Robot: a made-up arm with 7 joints. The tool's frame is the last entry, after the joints.
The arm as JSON. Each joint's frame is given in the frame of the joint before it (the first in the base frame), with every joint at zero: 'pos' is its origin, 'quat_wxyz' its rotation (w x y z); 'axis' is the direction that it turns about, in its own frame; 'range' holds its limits. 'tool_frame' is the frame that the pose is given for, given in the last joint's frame.
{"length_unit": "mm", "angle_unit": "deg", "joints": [
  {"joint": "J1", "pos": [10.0, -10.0, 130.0], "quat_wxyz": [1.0, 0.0, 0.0, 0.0], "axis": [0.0, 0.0, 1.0], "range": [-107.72, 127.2]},
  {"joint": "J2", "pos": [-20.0, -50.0, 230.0], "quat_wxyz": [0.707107, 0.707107, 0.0, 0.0], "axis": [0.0, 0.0, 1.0], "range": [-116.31, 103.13]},
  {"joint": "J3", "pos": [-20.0, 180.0, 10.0], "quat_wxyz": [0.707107, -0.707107, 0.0, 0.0], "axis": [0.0, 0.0, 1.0], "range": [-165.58, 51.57]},
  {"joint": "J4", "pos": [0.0, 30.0, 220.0], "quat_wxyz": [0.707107, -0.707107, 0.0, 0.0], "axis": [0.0, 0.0, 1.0], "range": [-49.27, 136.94]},
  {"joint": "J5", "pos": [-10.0, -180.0, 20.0], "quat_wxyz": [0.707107, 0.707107, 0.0, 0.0], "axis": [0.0, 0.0, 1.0], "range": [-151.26, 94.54]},
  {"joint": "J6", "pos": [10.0, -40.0, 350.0], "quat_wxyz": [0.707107, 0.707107, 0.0, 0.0], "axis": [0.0, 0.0, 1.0], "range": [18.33, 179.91]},
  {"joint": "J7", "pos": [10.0, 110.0, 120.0], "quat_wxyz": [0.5, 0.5, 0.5, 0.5], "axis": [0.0, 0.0, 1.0], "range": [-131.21, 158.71]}
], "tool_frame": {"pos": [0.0, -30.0, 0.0], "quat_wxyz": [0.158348, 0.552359, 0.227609, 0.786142]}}
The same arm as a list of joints. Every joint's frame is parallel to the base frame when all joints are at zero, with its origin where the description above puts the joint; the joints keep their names.
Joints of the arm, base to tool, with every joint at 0 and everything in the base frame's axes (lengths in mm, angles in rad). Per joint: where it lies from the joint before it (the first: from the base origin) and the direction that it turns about. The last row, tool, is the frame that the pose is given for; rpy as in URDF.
J1: offset 10.0 -10.0 130.0 axis 0 0 1
J2: offset -20.0 -50.0 230.0 axis 0 -1 0
J3: offset -20.0 -10.0 180.0 axis 0 0 1
J4: offset 0.0 30.0 220.0 axis 0 1 0
J5: offset -10.0 20.0 180.0 axis 0 0 1
J6: offset 10.0 -40.0 350.0 axis 0 -1 0
J7: offset 10.0 -120.0 110.0 axis 1 0 0
tool: offset 0.0 30.0 0.0 rpy 0.0026 0.3465 -0.5610
Joint limits (rad, base to tool): -1.8801..2.2201 -2.0300..1.8000 -2.8899..0.9001 -0.8599..2.3901 -2.6400..1.6500 0.3199..3.1400 -2.2900..2.7700

